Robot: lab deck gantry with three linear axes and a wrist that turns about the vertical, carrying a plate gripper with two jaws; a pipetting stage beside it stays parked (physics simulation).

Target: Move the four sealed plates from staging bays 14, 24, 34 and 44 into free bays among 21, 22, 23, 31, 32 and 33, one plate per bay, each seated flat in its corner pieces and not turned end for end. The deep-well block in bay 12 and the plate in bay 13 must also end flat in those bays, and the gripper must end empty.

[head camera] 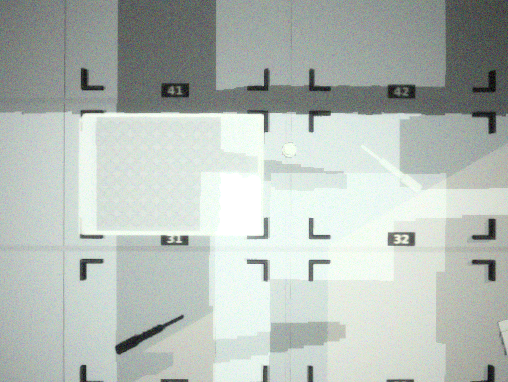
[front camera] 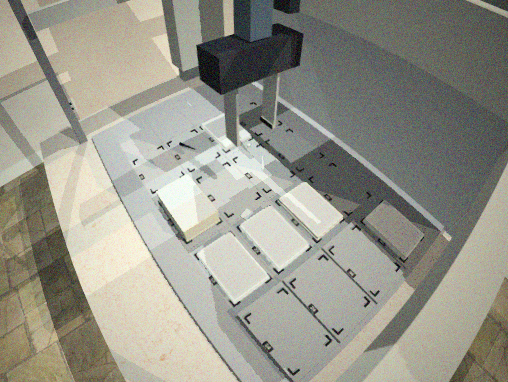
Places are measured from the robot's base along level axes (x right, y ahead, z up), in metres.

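Pixels of known places: gripper, fingertip midpoint: (front camera: 251, 132); robot's base at its link origin: (front camera: 134, 162).
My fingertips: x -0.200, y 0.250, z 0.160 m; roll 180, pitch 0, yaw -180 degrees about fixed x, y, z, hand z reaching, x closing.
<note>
For each thing: its top centre in the pictures, then the offset to it from my fingertips. "pt": a spot on its surface instead.
- white plate at its top centre: (head camera: 169, 173) (front camera: 225, 128) dx -0.057, dy -0.186, dz -0.145 m
- bay 23 at a spot on its surface: (front camera: 274, 237) pt dx +0.054, dy +0.147, dz -0.145 m
- bay 33 at a spot on its surface: (front camera: 312, 210) pt dx -0.054, dy +0.149, dz -0.145 m
- bay 13 at a spot on its surface: (front camera: 234, 266) pt dx +0.155, dy +0.148, dz -0.145 m
- cream deep-well block at its top centre: (front camera: 185, 200) dx +0.157, dy -0.022, dz -0.118 m
- shaded plate at its top centre: (front camera: 395, 226) dx -0.164, dy +0.306, dz -0.131 m
- black pen-like tool at its top centre: (head camera: 148, 336) (front camera: 187, 145) dx +0.056, dy -0.203, dz -0.152 m
- white stick at its top centre: (head camera: 392, 166) (front camera: 262, 161) dx -0.063, dy -0.032, dz -0.152 m
- small round cap at its top centre: (head camera: 289, 149) dx -0.076, dy -0.104, dz -0.156 m
- small white card at its top centre: (front camera: 246, 213) dx +0.058, dy +0.061, dz -0.159 m
My gripper (front camera: 252, 134) is open and empty, raised above the deck beside the white plate (front camera: 215, 125) (head camera: 160, 175) in bay 31, which looks flat inside its corner pieces. In the front view, white plates in bay 23 (front camera: 274, 237) and bay 33 (front camera: 312, 210) look flat, as does the plate in bay 13 (front camera: 234, 266). The cream deep-well block (front camera: 185, 202) lies in bay 12. A shaded plate (front camera: 394, 227) lies in staging bay 44. Bays 14, 24 and 34 hold no plates. The gripper does not show in the head view.
A black pen-like tool (front camera: 187, 146) (head camera: 150, 334) lies in bay 21. A white stick (front camera: 262, 162) (head camera: 392, 169) lies in bay 32. A small round cap (head camera: 289, 150) lies between bays 31 and 32. A small white card (front camera: 247, 213) lies near bay 23.
</note>
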